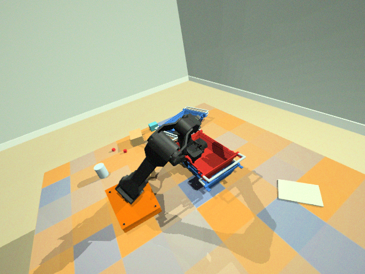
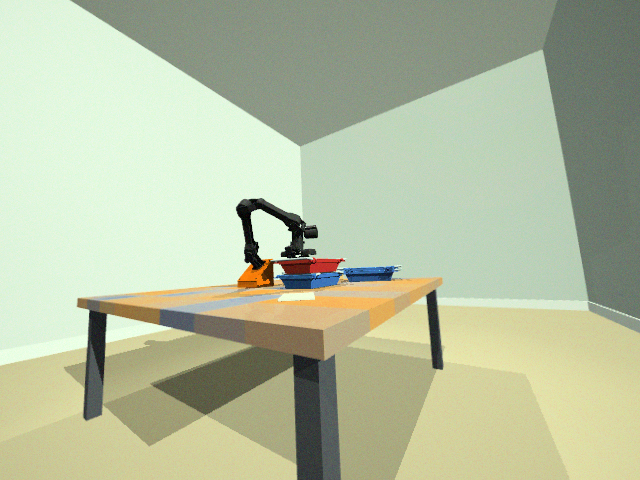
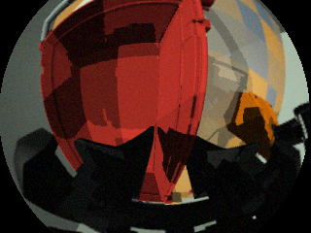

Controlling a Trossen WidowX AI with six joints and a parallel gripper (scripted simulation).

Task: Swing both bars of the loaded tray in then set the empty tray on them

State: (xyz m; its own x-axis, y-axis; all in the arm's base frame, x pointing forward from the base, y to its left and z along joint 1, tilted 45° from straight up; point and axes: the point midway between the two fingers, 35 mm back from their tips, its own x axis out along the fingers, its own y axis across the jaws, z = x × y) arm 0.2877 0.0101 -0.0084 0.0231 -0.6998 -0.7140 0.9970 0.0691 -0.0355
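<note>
My gripper tip is 8 cm short of the red tray, 1 cm to the right of it and 3 cm below it. The rest, counted from my gripper tip: pale cylinder 41 cm behind, 32 cm to the left, 4 cm below; then white sheet 30 cm ahead, 34 cm to the right, 8 cm below; then small open box 19 cm behind, 14 cm to the left, 6 cm below.
</note>
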